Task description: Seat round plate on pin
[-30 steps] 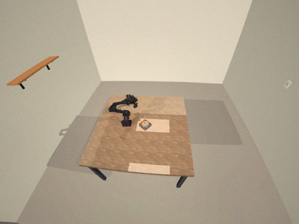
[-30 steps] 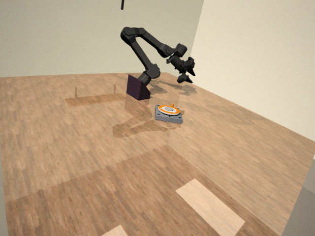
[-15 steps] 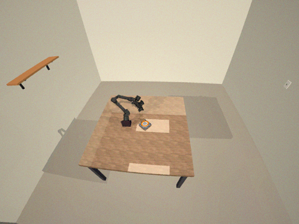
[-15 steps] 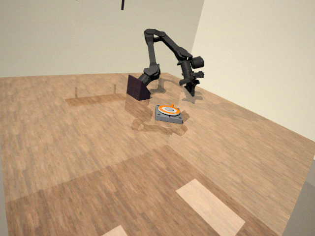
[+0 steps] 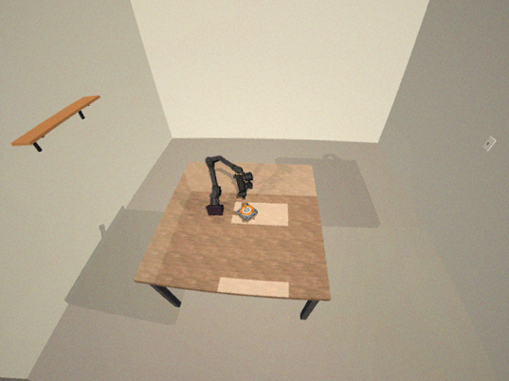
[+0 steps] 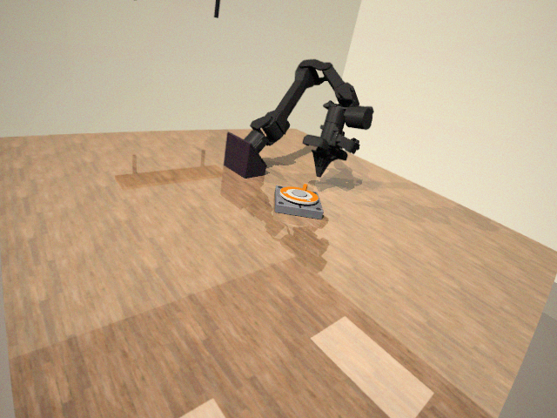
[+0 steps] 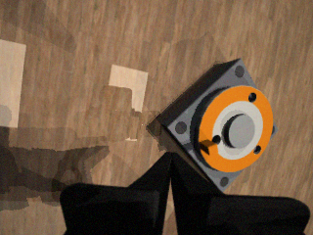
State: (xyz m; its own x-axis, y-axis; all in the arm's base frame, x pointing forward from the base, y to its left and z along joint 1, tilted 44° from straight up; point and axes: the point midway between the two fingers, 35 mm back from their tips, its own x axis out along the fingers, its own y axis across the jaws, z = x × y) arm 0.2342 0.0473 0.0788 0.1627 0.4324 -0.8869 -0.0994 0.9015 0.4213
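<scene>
Right now the round plate is 1 cm ahead of my gripper tip, 7 cm to the right of it and 3 cm below it. From my gripper tip the other things lie so: square grey base (2 cm ahead, 10 cm to the right, 4 cm below).
</scene>
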